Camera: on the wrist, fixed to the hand. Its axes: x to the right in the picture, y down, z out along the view.
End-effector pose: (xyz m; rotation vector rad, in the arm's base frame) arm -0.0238 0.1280 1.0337 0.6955 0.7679 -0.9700
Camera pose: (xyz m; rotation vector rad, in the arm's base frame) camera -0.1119 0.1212 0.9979 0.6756 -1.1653 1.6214
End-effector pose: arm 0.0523 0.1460 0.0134 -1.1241 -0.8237 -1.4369
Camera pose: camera -0.0412 0.1277 0.0112 -1.0528 0.8009 1.5161
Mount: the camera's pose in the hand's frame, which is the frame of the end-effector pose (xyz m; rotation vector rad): 0.0011 -0.0882 -0.0362 -0.0999 0.6307 -3.0691
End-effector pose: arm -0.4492 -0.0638 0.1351 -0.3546 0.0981 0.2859
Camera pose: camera -0.4240 -0.1556 0.1301 -0.3135 0.0564 -2.8701
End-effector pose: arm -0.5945 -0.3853 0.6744 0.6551 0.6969 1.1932
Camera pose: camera -0.5701 -0.4023 0.5838 -1.0736 1.0244 -1.5510
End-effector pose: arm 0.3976 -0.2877 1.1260 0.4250 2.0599 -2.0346
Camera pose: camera 0.3674 -0.2517 1.2090 1.1722 -0.4001 0.1199
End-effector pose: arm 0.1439 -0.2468 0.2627 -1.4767 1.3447 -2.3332
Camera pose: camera 0.1482 -0.1703 0.3194 0.5871 0.9231 0.2525
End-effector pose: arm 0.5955 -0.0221 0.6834 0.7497 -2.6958 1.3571
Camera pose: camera 0.6260 -0.0393 0.7721 1.7577 0.5135 0.0157
